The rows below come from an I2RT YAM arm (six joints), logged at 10 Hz.
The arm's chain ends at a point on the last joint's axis. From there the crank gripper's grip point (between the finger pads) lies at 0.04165 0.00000 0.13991 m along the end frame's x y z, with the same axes.
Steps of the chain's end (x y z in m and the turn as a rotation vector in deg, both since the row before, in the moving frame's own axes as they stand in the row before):
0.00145 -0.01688 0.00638 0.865 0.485 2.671
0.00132 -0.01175 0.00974 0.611 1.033 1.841
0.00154 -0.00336 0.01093 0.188 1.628 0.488
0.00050 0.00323 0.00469 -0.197 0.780 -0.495
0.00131 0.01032 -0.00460 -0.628 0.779 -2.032
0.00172 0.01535 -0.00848 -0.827 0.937 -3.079
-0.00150 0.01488 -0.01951 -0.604 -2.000 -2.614
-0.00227 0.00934 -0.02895 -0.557 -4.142 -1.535
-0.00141 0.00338 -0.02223 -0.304 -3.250 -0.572
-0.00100 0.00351 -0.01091 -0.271 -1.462 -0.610
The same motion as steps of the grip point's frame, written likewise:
0.00264 -0.01702 0.00602 0.865 0.485 2.671
0.00384 -0.01186 0.00897 0.611 1.033 1.841
0.00550 -0.00345 0.00969 0.188 1.628 0.488
0.00240 0.00334 0.00411 -0.197 0.780 -0.495
0.00321 0.01034 -0.00518 -0.628 0.779 -2.032
0.00400 0.01506 -0.00918 -0.827 0.937 -3.079
-0.00642 0.01457 -0.01814 -0.604 -2.000 -2.614
-0.01248 0.00973 -0.02631 -0.557 -4.142 -1.535
-0.00941 0.00375 -0.02009 -0.304 -3.250 -0.572
-0.00458 0.00375 -0.00989 -0.271 -1.462 -0.610

